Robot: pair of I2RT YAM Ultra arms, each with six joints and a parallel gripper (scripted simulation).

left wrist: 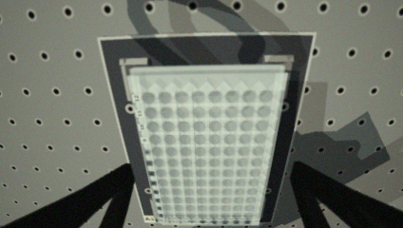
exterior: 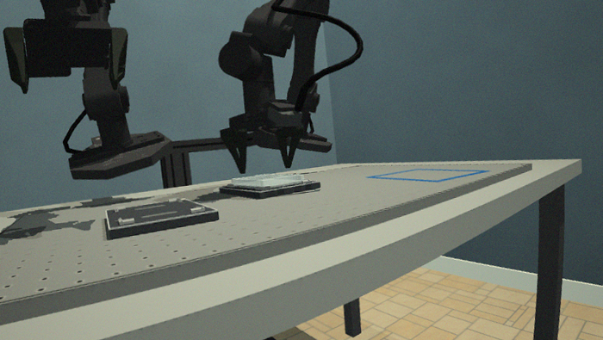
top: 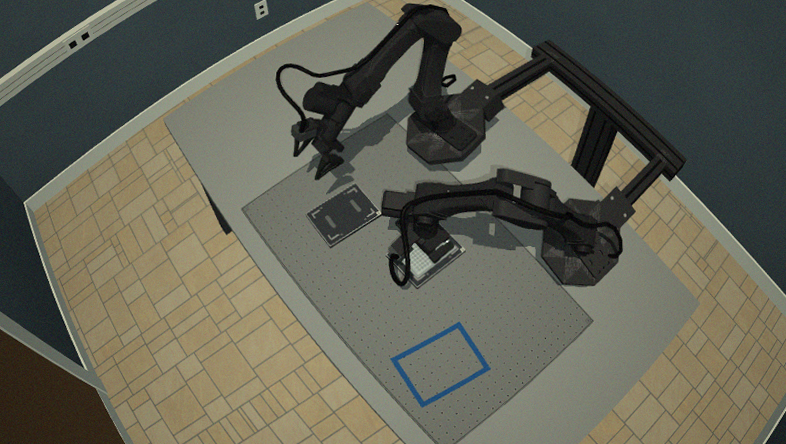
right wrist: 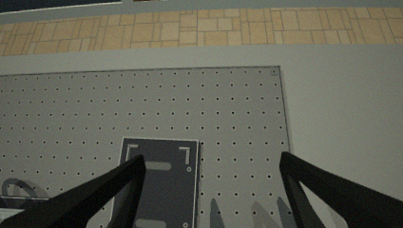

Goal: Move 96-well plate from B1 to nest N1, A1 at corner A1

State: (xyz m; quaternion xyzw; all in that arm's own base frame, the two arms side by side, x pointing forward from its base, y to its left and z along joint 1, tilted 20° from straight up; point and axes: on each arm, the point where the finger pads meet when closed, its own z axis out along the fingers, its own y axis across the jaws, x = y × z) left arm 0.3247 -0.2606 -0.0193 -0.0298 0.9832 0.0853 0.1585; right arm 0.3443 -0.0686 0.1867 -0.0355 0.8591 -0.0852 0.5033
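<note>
Now: left hand 10 mm past the 96-well plate and 30 mm above it. Also, from my left hand: A1 label 80 mm behind, 60 mm to the left, 30 mm below.
My right gripper is now 32 cm to the right of the 96-well plate, 15 cm above it and 10 cm past it. From my right hand the other things lie so: A1 label: 38 cm to the left, 18 cm behind, 16 cm below.
</note>
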